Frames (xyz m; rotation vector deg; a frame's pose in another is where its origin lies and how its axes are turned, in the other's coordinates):
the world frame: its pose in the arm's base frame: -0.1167 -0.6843 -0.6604 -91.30 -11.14 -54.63
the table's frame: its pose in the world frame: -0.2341 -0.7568 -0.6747 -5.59 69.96 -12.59
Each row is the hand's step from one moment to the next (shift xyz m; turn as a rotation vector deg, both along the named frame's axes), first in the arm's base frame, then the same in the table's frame.
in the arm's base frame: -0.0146 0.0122 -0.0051 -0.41 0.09 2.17
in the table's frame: -0.0073 -0.0109 -0.0147 0.80 -1.71 1.15
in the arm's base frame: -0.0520 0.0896 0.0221 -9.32 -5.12 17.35
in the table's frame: -0.0528 -0.0878 -0.0270 13.58 -14.34 4.90
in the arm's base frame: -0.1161 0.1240 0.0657 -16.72 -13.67 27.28
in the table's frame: -0.0458 -0.1700 -0.0466 26.99 -21.01 6.37
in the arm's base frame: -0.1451 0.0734 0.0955 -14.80 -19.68 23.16
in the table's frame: 0.0186 -0.1819 -0.0463 30.19 -14.28 5.25
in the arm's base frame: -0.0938 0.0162 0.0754 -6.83 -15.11 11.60
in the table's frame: 0.0440 -0.1115 -0.0196 19.51 -4.28 3.25
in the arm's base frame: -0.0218 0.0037 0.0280 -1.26 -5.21 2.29
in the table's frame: 0.0138 -0.0328 0.0025 5.77 0.28 0.79
